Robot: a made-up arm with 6 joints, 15 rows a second.
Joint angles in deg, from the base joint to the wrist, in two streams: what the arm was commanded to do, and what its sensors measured. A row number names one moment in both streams.
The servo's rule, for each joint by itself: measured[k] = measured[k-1] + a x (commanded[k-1-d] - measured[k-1]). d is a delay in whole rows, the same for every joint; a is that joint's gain. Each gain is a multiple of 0.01, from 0.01 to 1. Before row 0 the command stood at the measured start. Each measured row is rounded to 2 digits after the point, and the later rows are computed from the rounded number. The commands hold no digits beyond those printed.
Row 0, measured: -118.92, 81.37, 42.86, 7.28, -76.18, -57.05
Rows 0 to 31, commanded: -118.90, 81.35, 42.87, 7.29, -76.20, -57.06; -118.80, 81.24, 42.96, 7.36, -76.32, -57.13; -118.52, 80.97, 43.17, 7.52, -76.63, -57.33; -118.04, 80.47, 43.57, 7.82, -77.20, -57.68; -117.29, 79.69, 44.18, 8.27, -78.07, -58.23; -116.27, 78.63, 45.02, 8.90, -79.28, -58.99; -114.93, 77.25, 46.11, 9.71, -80.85, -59.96; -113.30, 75.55, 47.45, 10.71, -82.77, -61.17; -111.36, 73.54, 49.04, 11.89, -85.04, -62.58; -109.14, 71.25, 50.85, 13.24, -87.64, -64.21; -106.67, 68.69, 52.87, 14.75, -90.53, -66.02; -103.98, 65.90, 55.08, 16.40, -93.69, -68.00; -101.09, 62.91, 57.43, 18.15, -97.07, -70.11; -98.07, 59.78, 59.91, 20.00, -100.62, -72.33; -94.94, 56.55, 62.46, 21.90, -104.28, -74.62; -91.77, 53.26, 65.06, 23.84, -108.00, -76.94; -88.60, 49.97, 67.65, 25.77, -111.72, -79.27; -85.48, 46.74, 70.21, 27.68, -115.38, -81.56; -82.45, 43.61, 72.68, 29.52, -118.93, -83.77; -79.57, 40.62, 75.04, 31.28, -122.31, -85.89; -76.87, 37.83, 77.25, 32.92, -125.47, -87.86; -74.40, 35.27, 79.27, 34.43, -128.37, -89.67; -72.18, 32.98, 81.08, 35.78, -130.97, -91.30; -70.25, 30.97, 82.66, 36.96, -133.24, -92.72; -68.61, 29.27, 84.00, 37.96, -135.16, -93.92; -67.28, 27.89, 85.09, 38.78, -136.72, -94.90; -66.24, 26.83, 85.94, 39.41, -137.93, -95.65; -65.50, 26.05, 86.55, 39.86, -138.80, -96.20; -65.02, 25.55, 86.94, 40.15, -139.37, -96.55; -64.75, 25.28, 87.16, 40.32, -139.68, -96.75; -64.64, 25.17, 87.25, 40.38, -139.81, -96.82; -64.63, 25.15, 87.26, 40.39, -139.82, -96.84
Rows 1 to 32, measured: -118.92, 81.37, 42.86, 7.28, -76.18, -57.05; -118.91, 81.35, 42.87, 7.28, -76.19, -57.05; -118.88, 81.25, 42.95, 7.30, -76.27, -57.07; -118.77, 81.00, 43.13, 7.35, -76.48, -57.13; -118.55, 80.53, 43.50, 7.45, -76.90, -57.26; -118.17, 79.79, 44.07, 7.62, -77.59, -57.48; -117.60, 78.77, 44.87, 7.89, -78.59, -57.83; -116.80, 77.43, 45.91, 8.27, -79.92, -58.32; -115.75, 75.78, 47.20, 8.78, -81.60, -58.98; -114.43, 73.81, 48.75, 9.43, -83.63, -59.81; -112.84, 71.56, 50.51, 10.23, -86.00, -60.82; -110.99, 69.03, 52.49, 11.18, -88.67, -62.02; -108.89, 66.28, 54.67, 12.28, -91.63, -63.40; -106.55, 63.31, 56.99, 13.51, -94.84, -64.94; -104.01, 60.20, 59.44, 14.87, -98.25, -66.64; -101.29, 56.99, 61.98, 16.35, -101.81, -68.48; -98.43, 53.71, 64.57, 17.92, -105.46, -70.43; -95.48, 50.42, 67.16, 19.57, -109.15, -72.46; -92.48, 47.18, 69.72, 21.27, -112.83, -74.55; -89.47, 44.04, 72.21, 23.00, -116.43, -76.67; -86.50, 41.03, 74.59, 24.74, -119.90, -78.79; -83.61, 38.21, 76.82, 26.46, -123.19, -80.88; -80.85, 35.62, 78.88, 28.13, -126.25, -82.90; -78.25, 33.30, 80.73, 29.74, -129.03, -84.83; -75.85, 31.25, 82.35, 31.26, -131.51, -86.64; -73.68, 29.51, 83.74, 32.67, -133.66, -88.31; -71.76, 28.08, 84.87, 33.95, -135.47, -89.83; -70.10, 26.98, 85.77, 35.10, -136.92, -91.17; -68.72, 26.16, 86.43, 36.10, -138.03, -92.33; -67.61, 25.62, 86.86, 36.95, -138.82, -93.30; -66.75, 25.32, 87.11, 37.66, -139.33, -94.09; -66.12, 25.19, 87.23, 38.23, -139.61, -94.72
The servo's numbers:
d 1
a 0.30 0.88 0.84 0.21 0.59 0.23

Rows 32 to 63, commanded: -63.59, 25.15, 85.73, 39.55, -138.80, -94.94; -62.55, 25.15, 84.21, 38.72, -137.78, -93.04; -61.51, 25.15, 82.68, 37.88, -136.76, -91.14; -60.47, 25.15, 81.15, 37.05, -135.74, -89.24; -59.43, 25.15, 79.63, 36.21, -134.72, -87.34; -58.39, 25.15, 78.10, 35.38, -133.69, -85.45; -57.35, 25.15, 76.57, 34.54, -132.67, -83.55; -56.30, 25.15, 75.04, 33.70, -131.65, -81.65; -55.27, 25.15, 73.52, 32.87, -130.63, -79.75; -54.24, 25.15, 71.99, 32.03, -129.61, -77.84; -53.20, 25.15, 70.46, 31.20, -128.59, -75.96; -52.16, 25.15, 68.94, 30.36, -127.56, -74.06; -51.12, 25.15, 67.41, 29.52, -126.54, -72.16; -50.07, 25.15, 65.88, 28.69, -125.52, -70.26; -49.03, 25.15, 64.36, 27.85, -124.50, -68.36; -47.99, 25.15, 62.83, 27.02, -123.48, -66.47; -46.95, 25.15, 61.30, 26.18, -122.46, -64.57; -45.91, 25.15, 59.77, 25.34, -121.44, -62.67; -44.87, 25.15, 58.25, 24.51, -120.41, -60.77; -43.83, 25.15, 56.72, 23.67, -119.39, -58.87; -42.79, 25.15, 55.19, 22.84, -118.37, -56.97; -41.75, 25.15, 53.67, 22.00, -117.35, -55.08; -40.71, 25.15, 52.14, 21.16, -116.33, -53.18; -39.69, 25.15, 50.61, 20.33, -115.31, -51.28; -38.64, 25.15, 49.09, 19.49, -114.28, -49.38; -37.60, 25.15, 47.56, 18.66, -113.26, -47.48; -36.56, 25.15, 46.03, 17.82, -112.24, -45.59; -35.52, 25.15, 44.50, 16.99, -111.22, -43.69; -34.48, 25.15, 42.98, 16.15, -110.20, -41.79; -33.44, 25.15, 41.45, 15.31, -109.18, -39.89; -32.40, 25.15, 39.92, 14.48, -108.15, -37.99; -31.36, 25.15, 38.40, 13.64, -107.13, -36.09
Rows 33 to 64, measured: -65.67, 25.15, 87.26, 38.68, -139.73, -95.21; -65.05, 25.15, 85.97, 38.86, -139.18, -95.15; -64.30, 25.15, 84.49, 38.83, -138.35, -94.66; -63.46, 25.15, 82.97, 38.63, -137.41, -93.85; -62.56, 25.15, 81.44, 38.30, -136.42, -92.79; -61.62, 25.15, 79.92, 37.86, -135.42, -91.54; -60.65, 25.15, 78.39, 37.34, -134.40, -90.14; -59.66, 25.15, 76.86, 36.75, -133.38, -88.62; -58.65, 25.15, 75.33, 36.11, -132.36, -87.02; -57.64, 25.15, 73.81, 35.43, -131.34, -85.35; -56.62, 25.15, 72.28, 34.72, -130.32, -83.62; -55.59, 25.15, 70.75, 33.98, -129.30, -81.86; -54.56, 25.15, 69.23, 33.22, -128.27, -80.07; -53.53, 25.15, 67.70, 32.44, -127.25, -78.25; -52.49, 25.15, 66.17, 31.65, -126.23, -76.41; -51.45, 25.15, 64.65, 30.85, -125.21, -74.56; -50.41, 25.15, 63.12, 30.05, -124.19, -72.70; -49.37, 25.15, 61.59, 29.24, -123.17, -70.83; -48.33, 25.15, 60.06, 28.42, -122.15, -68.95; -47.29, 25.15, 58.54, 27.60, -121.12, -67.07; -46.25, 25.15, 57.01, 26.77, -120.10, -65.18; -45.21, 25.15, 55.48, 25.94, -119.08, -63.29; -44.17, 25.15, 53.96, 25.11, -118.06, -61.40; -43.13, 25.15, 52.43, 24.28, -117.04, -59.51; -42.10, 25.15, 50.90, 23.45, -116.02, -57.62; -41.06, 25.15, 49.38, 22.62, -114.99, -55.72; -40.02, 25.15, 47.85, 21.79, -113.97, -53.82; -38.98, 25.15, 46.32, 20.96, -112.95, -51.93; -37.94, 25.15, 44.79, 20.13, -111.93, -50.03; -36.90, 25.15, 43.27, 19.29, -110.91, -48.13; -35.86, 25.15, 41.74, 18.45, -109.89, -46.23; -34.82, 25.15, 40.21, 17.62, -108.86, -44.33
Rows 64 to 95, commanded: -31.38, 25.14, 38.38, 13.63, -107.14, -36.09; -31.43, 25.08, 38.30, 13.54, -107.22, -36.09; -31.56, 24.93, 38.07, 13.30, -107.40, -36.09; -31.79, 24.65, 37.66, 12.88, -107.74, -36.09; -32.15, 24.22, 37.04, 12.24, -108.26, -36.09; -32.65, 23.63, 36.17, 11.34, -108.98, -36.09; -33.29, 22.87, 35.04, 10.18, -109.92, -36.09; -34.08, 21.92, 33.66, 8.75, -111.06, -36.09; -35.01, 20.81, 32.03, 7.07, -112.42, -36.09; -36.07, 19.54, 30.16, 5.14, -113.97, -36.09; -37.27, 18.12, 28.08, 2.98, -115.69, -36.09; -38.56, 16.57, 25.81, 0.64, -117.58, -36.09; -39.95, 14.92, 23.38, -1.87, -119.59, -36.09; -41.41, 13.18, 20.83, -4.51, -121.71, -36.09; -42.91, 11.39, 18.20, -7.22, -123.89, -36.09; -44.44, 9.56, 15.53, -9.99, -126.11, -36.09; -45.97, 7.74, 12.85, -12.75, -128.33, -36.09; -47.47, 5.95, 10.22, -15.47, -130.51, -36.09; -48.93, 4.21, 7.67, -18.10, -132.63, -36.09; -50.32, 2.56, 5.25, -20.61, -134.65, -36.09; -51.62, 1.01, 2.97, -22.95, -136.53, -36.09; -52.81, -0.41, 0.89, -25.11, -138.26, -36.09; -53.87, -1.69, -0.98, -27.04, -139.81, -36.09; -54.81, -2.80, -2.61, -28.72, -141.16, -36.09; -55.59, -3.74, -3.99, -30.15, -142.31, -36.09; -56.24, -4.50, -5.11, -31.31, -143.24, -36.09; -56.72, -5.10, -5.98, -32.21, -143.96, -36.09; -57.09, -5.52, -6.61, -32.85, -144.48, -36.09; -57.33, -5.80, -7.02, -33.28, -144.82, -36.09; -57.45, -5.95, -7.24, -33.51, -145.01, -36.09; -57.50, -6.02, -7.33, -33.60, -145.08, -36.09; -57.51, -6.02, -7.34, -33.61, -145.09, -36.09
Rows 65 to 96, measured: -33.78, 25.15, 38.69, 16.78, -107.84, -42.43; -33.06, 25.14, 38.43, 16.12, -107.43, -40.97; -32.57, 25.09, 38.32, 15.58, -107.31, -39.85; -32.27, 24.95, 38.11, 15.10, -107.36, -38.99; -32.13, 24.69, 37.73, 14.63, -107.58, -38.32; -32.14, 24.28, 37.15, 14.13, -107.98, -37.81; -32.29, 23.71, 36.33, 13.54, -108.57, -37.41; -32.59, 22.97, 35.25, 12.83, -109.37, -37.11; -33.04, 22.05, 33.91, 11.97, -110.37, -36.88; -33.63, 20.96, 32.33, 10.94, -111.58, -36.70; -34.36, 19.71, 30.51, 9.72, -112.99, -36.56; -35.23, 18.31, 28.47, 8.30, -114.58, -36.45; -36.23, 16.78, 26.24, 6.69, -116.35, -36.37; -37.35, 15.14, 23.84, 4.89, -118.26, -36.31; -38.57, 13.42, 21.31, 2.92, -120.30, -36.26; -39.87, 11.63, 18.70, 0.79, -122.42, -36.22; -41.24, 9.81, 16.04, -1.47, -124.60, -36.19; -42.66, 7.99, 13.36, -3.84, -126.80, -36.17; -44.10, 6.19, 10.72, -6.28, -128.99, -36.15; -45.55, 4.45, 8.16, -8.76, -131.14, -36.14; -46.98, 2.79, 5.72, -11.25, -133.21, -36.13; -48.37, 1.22, 3.41, -13.71, -135.17, -36.12; -49.70, -0.21, 1.29, -16.10, -136.99, -36.11; -50.95, -1.51, -0.62, -18.40, -138.65, -36.11; -52.11, -2.65, -2.29, -20.57, -140.13, -36.11; -53.15, -3.61, -3.72, -22.58, -141.42, -36.11; -54.08, -4.39, -4.89, -24.41, -142.49, -36.11; -54.87, -5.01, -5.81, -26.05, -143.36, -36.11; -55.54, -5.46, -6.48, -27.48, -144.02, -36.11; -56.08, -5.76, -6.93, -28.70, -144.49, -36.11; -56.49, -5.93, -7.19, -29.71, -144.80, -36.11; -56.79, -6.01, -7.31, -30.53, -144.97, -36.11
